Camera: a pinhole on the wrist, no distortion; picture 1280 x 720 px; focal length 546.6 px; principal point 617.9 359.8 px. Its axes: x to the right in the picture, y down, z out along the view. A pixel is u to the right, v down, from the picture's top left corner.
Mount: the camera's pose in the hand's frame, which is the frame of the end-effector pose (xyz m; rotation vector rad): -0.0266 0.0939 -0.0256 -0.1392 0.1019 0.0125
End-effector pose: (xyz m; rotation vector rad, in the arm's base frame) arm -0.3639 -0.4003 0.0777 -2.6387 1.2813 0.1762
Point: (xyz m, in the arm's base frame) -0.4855 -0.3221 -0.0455
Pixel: 253 177
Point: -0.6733 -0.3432 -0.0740
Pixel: 54 677
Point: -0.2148 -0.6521 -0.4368
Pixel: 1013 289
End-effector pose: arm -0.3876 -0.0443 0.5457 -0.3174 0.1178 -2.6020
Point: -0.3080 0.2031 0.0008
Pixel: behind the camera
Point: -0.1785 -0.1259 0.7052
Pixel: 381 415
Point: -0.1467 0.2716 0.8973
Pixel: outside the picture
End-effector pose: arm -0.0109 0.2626 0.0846 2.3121 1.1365 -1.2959
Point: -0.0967 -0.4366 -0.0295
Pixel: 302 614
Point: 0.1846 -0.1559 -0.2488
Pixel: outside the picture
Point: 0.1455 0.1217 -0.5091
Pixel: 1200 544
